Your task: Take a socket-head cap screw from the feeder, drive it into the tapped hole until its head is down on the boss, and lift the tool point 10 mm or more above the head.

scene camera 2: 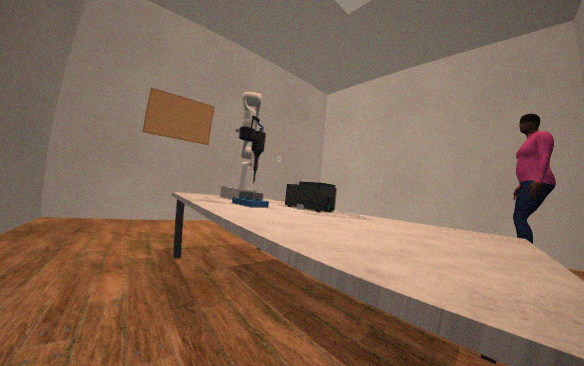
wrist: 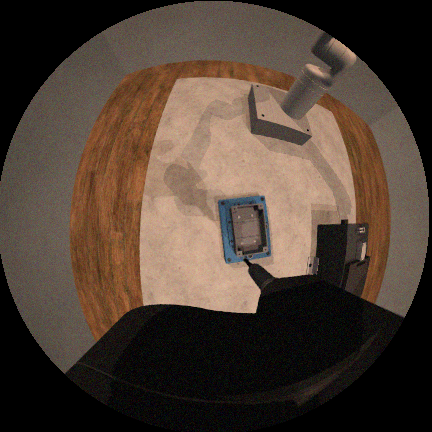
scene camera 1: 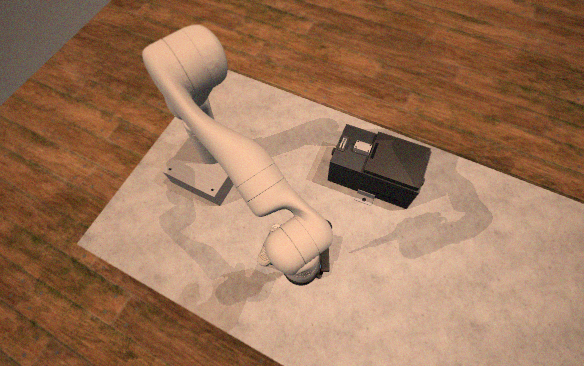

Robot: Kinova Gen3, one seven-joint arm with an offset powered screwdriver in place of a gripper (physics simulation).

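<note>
The black screw feeder (scene camera 1: 395, 157) (scene camera 2: 311, 196) (wrist: 331, 250) stands on the table, with a small pale outlet bracket (scene camera 1: 364, 199) (wrist: 312, 265) at its side. A grey open housing (wrist: 247, 223) lies on a blue plate (wrist: 226, 239) (scene camera 2: 250, 202); the arm hides both in scene camera 1. The tapped hole and its boss are too small to make out surely. My screwdriver (scene camera 2: 254, 181) (wrist: 245, 259) points down. In the wrist view its tip overlaps the plate's near edge, beside the housing's end; in scene camera 2 it is above the housing. Whether a screw is on the tip cannot be seen.
The arm's grey base block (scene camera 1: 200, 181) (wrist: 280, 120) stands at the table's far end from scene camera 2. The arm (scene camera 1: 250, 160) reaches over the table (scene camera 1: 450, 300) (scene camera 2: 400, 250). A person in a pink top (scene camera 2: 535, 157) stands beyond the table. A brown board (scene camera 2: 178, 116) hangs on the wall.
</note>
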